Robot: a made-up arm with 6 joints.
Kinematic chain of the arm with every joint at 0, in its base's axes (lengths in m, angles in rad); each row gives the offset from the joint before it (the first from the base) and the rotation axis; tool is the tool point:
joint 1: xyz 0 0 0.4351 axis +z
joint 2: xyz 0 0 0 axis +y
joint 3: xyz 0 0 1.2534 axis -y
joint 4: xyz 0 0 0 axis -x
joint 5: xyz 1.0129 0 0 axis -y
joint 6: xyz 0 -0.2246 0 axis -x
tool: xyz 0 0 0
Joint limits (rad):
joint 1: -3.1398..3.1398
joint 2: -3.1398..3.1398
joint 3: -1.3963..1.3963
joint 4: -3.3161..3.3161
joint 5: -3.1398..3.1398
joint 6: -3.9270..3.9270
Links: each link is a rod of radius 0.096 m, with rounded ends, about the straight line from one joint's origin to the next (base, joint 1, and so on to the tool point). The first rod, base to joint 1, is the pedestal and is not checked.
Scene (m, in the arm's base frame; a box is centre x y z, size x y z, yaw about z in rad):
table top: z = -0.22
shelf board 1: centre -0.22 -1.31 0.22 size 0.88 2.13 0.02 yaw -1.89
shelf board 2: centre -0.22 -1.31 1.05 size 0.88 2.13 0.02 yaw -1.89
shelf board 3: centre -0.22 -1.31 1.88 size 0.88 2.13 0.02 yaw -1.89
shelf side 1: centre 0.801 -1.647 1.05 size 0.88 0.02 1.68 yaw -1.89
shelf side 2: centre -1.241 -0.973 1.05 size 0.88 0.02 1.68 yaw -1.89
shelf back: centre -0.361 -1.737 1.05 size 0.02 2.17 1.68 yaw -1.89
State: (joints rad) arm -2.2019 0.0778 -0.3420 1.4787 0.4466 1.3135
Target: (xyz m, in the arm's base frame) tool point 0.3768 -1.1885 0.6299
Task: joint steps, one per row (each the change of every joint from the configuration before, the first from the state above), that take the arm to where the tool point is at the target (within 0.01 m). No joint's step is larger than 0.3 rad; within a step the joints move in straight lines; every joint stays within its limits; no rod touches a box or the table.
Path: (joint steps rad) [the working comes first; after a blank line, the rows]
Joints at the target: -1.2777 0.5656 -0.6353 1.6482 0.4466 1.3135
Straight joint move there: touches shelf board 2.

1: 0.2591 -0.2149 -0.2636 -0.1951 0.0545 -0.0884
2: 0.2591 -0.2149 -0.2636 -0.1951 0.0545 -0.0884
3: 0.2591 -0.2149 -0.2635 -0.1952 0.0545 -0.0885
4: 0.2591 -0.2149 -0.2636 -0.1951 0.0545 -0.0884
5: -0.0224 0.2695 0.1522 0.1900 -0.0436 0.0708
6: -0.0225 0.2695 0.1522 0.1900 -0.0436 0.0707
7: -0.0224 0.2694 0.1522 0.1900 -0.0436 0.0707
8: -0.0225 0.2695 0.1522 0.1900 -0.0436 0.0708
9: -0.0224 0.2695 0.1522 0.1900 -0.0436 0.0707

